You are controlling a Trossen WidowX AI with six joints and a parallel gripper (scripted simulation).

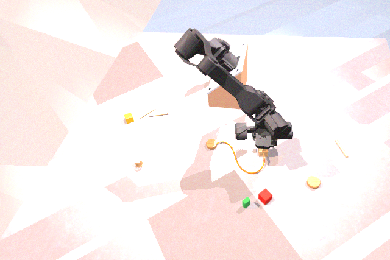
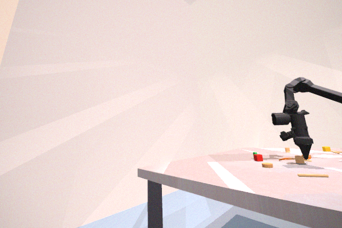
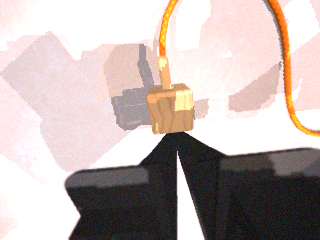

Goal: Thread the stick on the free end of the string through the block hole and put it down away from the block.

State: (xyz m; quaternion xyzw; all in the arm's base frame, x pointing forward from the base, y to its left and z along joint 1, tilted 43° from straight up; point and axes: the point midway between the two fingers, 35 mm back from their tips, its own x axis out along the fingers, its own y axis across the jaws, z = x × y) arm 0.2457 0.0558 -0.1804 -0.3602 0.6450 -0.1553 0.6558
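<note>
Right now the wooden block is 2 cm ahead of my gripper tip and 1 cm to the left of it. From my gripper tip the other things lie so: round disc 9 cm ahead, 18 cm to the left, 1 cm below; then red cube 19 cm ahead, 5 cm to the left; then round wooden button 4 cm ahead, 18 cm to the right, 1 cm below.
</note>
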